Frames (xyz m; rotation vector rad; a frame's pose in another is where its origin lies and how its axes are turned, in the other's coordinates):
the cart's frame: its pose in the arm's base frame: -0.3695 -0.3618 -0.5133 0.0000 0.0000 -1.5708
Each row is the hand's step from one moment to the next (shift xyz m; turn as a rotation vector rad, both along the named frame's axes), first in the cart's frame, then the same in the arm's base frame.
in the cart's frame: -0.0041 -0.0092 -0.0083 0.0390 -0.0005 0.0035
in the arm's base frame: -0.0092 0.0041 -0.0083 -0.0005 -0.0390 0.0035
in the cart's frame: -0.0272 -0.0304 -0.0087 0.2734 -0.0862 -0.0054
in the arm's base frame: -0.0304 0.0272 -0.0087 -0.0862 -0.2734 -0.0054
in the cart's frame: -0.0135 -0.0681 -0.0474 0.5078 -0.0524 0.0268
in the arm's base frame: -0.0681 0.0135 -0.0474 -0.0524 -0.5078 0.0268
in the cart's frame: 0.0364 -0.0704 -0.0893 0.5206 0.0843 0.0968
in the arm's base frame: -0.0704 -0.0364 -0.0893 0.0843 -0.5206 0.0968
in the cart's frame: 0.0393 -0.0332 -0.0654 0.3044 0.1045 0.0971
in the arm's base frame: -0.0332 -0.0393 -0.0654 0.1045 -0.3044 0.0971
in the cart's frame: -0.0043 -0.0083 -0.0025 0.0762 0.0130 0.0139
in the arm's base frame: -0.0083 0.0043 -0.0025 0.0130 -0.0762 0.0139
